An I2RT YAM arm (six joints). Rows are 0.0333 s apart.
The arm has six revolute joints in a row. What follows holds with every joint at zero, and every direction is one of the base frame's. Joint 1 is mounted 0.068 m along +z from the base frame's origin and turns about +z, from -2.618 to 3.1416 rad. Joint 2 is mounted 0.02 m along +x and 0.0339 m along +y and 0.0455 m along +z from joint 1 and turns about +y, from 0 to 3.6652 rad. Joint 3 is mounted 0.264 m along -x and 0.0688 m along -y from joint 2 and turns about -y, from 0 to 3.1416 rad. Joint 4 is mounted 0.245 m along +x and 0.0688 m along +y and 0.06 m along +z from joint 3 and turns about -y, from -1.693 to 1.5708 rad. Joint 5 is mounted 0.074 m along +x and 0.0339 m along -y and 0.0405 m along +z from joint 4 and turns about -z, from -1.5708 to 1.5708 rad. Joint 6 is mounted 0.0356 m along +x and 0.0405 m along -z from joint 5 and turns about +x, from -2.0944 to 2.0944 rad. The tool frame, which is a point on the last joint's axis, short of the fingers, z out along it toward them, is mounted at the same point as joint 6; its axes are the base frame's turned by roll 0, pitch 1.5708 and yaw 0 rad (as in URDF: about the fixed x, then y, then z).
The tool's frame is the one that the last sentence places.
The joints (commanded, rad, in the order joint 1, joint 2, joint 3, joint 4, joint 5, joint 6), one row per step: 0.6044, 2.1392, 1.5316, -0.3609, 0.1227, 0.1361; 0.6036, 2.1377, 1.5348, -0.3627, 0.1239, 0.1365; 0.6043, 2.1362, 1.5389, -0.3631, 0.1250, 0.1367; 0.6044, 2.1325, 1.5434, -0.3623, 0.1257, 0.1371; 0.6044, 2.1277, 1.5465, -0.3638, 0.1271, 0.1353; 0.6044, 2.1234, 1.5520, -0.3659, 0.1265, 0.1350; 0.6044, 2.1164, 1.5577, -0.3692, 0.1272, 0.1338; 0.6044, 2.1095, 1.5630, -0.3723, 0.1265, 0.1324; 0.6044, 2.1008, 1.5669, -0.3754, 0.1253, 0.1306; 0.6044, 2.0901, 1.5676, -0.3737, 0.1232, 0.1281; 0.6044, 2.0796, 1.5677, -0.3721, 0.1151, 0.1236; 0.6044, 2.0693, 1.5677, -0.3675, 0.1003, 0.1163; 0.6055, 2.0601, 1.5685, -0.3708, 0.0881, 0.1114; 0.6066, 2.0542, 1.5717, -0.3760, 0.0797, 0.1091; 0.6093, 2.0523, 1.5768, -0.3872, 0.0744, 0.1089; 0.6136, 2.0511, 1.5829, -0.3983, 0.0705, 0.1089
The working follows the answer.
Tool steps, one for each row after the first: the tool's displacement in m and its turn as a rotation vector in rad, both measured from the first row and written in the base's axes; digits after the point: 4 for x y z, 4 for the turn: 0.0005, -0.0001, 0.0015, 0.0010, -0.0029, -0.0018; 0.0009, 0.0004, 0.0034, 0.0034, -0.0076, -0.0019; 0.0014, 0.0009, 0.0064, 0.0082, -0.0152, -0.0025; 0.0016, 0.0009, 0.0094, 0.0100, -0.0216, -0.0019; 0.0020, 0.0012, 0.0128, 0.0146, -0.0277, -0.0013; 0.0023, 0.0014, 0.0174, 0.0188, -0.0360, -0.0008; 0.0024, 0.0015, 0.0219, 0.0237, -0.0435, 0.0007; 0.0022, 0.0014, 0.0267, 0.0289, -0.0512, 0.0029; 0.0017, 0.0012, 0.0318, 0.0363, -0.0616, 0.0061; 0.0011, 0.0011, 0.0365, 0.0460, -0.0691, 0.0145; 0.0004, 0.0013, 0.0413, 0.0601, -0.0766, 0.0292; -0.0009, 0.0015, 0.0454, 0.0691, -0.0780, 0.0417; -0.0017, 0.0019, 0.0486, 0.0755, -0.0781, 0.0498; -0.0028, 0.0029, 0.0502, 0.0767, -0.0723, 0.0558; -0.0041, 0.0045, 0.0519, 0.0773, -0.0672, 0.0624
Tool pose at each row, in the base's axes (x y z in m, rotation vector in rad; rounded; the steps above come from the unrounded poses): 0.3805, 0.2575, 0.1553, -0.5409, 2.4759, 0.1397; 0.3810, 0.2574, 0.1568, -0.5380, 2.4733, 0.1394; 0.3814, 0.2580, 0.1587, -0.5367, 2.4683, 0.1408; 0.3820, 0.2584, 0.1617, -0.5334, 2.4601, 0.1442; 0.3821, 0.2584, 0.1646, -0.5331, 2.4534, 0.1446; 0.3826, 0.2587, 0.1681, -0.5315, 2.4465, 0.1486; 0.3828, 0.2589, 0.1727, -0.5300, 2.4374, 0.1515; 0.3829, 0.2590, 0.1772, -0.5294, 2.4288, 0.1557; 0.3827, 0.2589, 0.1820, -0.5293, 2.4198, 0.1605; 0.3823, 0.2587, 0.1870, -0.5296, 2.4074, 0.1676; 0.3816, 0.2586, 0.1918, -0.5353, 2.3961, 0.1803; 0.3810, 0.2588, 0.1966, -0.5469, 2.3822, 0.2006; 0.3797, 0.2590, 0.2006, -0.5581, 2.3757, 0.2158; 0.3788, 0.2594, 0.2039, -0.5652, 2.3721, 0.2266; 0.3777, 0.2604, 0.2055, -0.5725, 2.3759, 0.2323; 0.3764, 0.2620, 0.2072, -0.5806, 2.3789, 0.2372

